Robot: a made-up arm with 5 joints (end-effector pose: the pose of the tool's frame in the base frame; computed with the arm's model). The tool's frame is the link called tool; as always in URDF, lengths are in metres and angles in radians.
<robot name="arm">
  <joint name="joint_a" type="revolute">
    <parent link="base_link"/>
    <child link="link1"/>
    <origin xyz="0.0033 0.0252 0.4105"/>
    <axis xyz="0 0 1"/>
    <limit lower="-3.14" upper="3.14"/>
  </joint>
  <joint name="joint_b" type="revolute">
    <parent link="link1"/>
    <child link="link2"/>
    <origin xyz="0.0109 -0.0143 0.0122"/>
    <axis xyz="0 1 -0.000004"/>
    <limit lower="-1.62" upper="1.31"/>
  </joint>
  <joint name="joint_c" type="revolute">
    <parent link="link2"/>
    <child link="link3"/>
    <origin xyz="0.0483 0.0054 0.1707"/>
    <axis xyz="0 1 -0.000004"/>
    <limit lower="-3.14" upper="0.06"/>
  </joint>
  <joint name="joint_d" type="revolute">
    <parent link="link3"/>
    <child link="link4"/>
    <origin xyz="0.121 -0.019 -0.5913"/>
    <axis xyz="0 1 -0.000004"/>
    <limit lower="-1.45" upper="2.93"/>
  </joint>
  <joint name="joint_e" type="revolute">
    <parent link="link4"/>
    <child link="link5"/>
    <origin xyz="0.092 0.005 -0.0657"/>
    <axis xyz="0 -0.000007 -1"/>
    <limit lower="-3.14" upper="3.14"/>
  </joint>
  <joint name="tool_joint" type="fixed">
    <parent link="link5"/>
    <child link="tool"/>
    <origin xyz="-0.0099 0.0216 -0.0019" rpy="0 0 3.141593"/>
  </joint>
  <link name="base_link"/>
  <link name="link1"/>
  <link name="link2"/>
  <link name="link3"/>
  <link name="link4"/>
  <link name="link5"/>
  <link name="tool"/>
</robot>
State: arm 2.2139 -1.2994 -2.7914 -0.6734 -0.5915
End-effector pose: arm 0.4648 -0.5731 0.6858 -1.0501 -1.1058 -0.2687
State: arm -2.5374 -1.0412 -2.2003 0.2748 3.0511
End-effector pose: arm 0.2928 0.2779 1.2115 -2.9709 -0.7803 -0.2532
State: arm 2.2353 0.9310 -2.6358 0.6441 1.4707
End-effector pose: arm -0.5187 0.7093 0.7500 -0.3699 1.2758 -2.1017
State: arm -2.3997 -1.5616 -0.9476 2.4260 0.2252
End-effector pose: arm -0.1329 -0.1001 0.9609 -0.0391 0.0745 0.5164
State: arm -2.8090 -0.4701 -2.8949 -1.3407 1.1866
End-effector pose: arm 0.3235 0.1417 1.0387 1.1137 -1.1727 -0.6653
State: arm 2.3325 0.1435 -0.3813 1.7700 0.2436
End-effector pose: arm -0.1874 0.2245 -0.0516 -0.4442 -1.5290 -0.8314
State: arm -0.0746 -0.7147 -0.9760 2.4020 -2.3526
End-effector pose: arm 0.5258 -0.0591 0.6683 -0.2563 0.6868 -0.8260
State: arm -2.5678 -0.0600 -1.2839 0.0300 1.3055
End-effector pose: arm -0.6271 -0.3731 0.6703 -1.0818 0.7907 -0.6215
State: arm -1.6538 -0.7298 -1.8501 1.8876 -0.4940
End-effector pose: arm -0.0256 -0.2182 1.1416 -0.3885 0.7165 1.8903
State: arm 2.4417 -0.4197 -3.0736 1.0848 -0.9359
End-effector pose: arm 0.2732 -0.1785 1.2079 1.7596 1.6488 0.1090
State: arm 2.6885 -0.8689 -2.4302 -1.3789 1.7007
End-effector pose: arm 0.3447 -0.1234 1.0225 1.0990 -1.5271 -1.6006
